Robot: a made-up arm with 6 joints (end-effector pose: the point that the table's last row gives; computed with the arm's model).
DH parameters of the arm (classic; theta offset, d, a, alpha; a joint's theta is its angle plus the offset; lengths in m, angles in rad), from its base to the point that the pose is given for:
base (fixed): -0.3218 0 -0.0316 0
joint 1: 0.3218 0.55 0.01 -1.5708
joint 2: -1.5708 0 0.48 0
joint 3: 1.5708 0.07 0 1.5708
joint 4: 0 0.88 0.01 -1.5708
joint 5: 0 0.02 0 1.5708
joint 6: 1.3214 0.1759 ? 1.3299
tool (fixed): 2.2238 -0.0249 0 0
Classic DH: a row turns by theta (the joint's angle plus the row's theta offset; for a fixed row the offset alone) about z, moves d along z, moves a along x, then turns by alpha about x.
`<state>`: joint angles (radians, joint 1 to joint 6).
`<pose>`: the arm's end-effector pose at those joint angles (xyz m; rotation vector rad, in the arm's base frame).
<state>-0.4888 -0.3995 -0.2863 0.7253 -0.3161 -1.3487</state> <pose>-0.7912 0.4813 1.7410 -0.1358 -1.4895 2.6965</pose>
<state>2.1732 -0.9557 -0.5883 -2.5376 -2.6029 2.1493</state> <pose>0.5074 -0.9925 0.9373 -1.0859 -1.1095 -2.2857</pose>
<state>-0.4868 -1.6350 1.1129 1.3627 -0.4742 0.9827</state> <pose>-0.8974 0.4697 1.4139 -0.7566 -1.2434 -1.1221</pose>
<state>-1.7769 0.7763 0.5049 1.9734 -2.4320 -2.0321</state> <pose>-0.2873 -1.0186 1.1188 1.6593 2.0084 0.9801</pose>
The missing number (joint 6, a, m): -0.0268
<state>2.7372 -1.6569 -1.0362 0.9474 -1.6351 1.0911</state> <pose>0.7090 -0.2312 -0.3128 -2.5168 -1.3871 0.6111</pose>
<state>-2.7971 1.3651 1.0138 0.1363 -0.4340 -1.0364</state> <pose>-1.1785 -0.5009 -0.0242 0.0410 -2.3749 -1.4059</pose>
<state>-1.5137 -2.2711 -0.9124 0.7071 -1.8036 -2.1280</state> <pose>-0.0277 0.1780 -0.5919 0.0835 -0.8223 -1.2945</pose>
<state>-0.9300 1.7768 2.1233 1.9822 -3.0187 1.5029</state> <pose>-0.0073 0.0603 -0.0511 1.1521 -1.7426 1.0745</pose>
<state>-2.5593 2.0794 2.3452 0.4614 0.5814 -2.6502</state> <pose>0.5348 0.1798 0.1077 -2.2736 0.3746 -0.0890</pose>
